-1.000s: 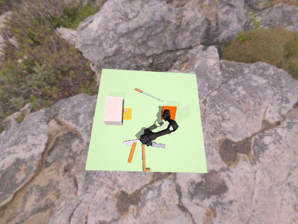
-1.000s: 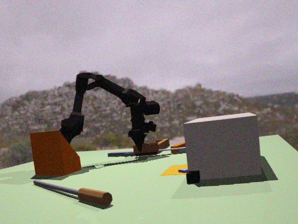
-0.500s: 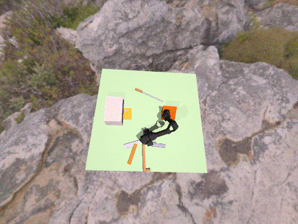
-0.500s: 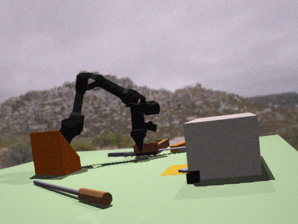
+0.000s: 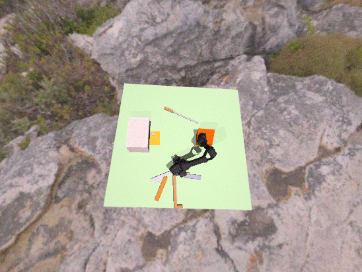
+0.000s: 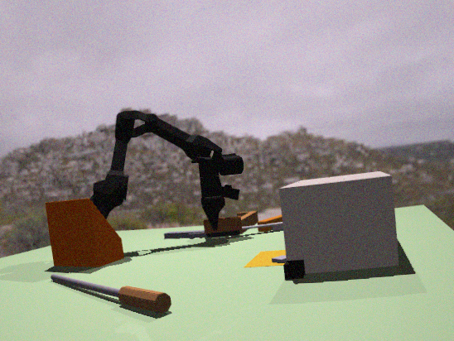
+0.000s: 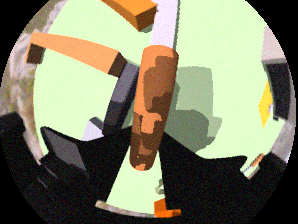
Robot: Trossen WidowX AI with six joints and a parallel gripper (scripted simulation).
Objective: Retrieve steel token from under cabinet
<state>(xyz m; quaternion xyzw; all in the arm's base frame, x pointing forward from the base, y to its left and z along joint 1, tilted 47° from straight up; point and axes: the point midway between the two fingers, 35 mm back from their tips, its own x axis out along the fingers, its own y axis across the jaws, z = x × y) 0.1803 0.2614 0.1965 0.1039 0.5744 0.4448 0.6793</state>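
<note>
The grey bar lies 130 mm behind my gripper tip, 60 mm to the left of it and 20 mm below it. From my gripper tip the other things lie so: grey token: 300 mm ahead, 320 mm to the right, 20 mm below; orange bar: 140 mm ahead, 200 mm to the left, 10 mm below.
</note>
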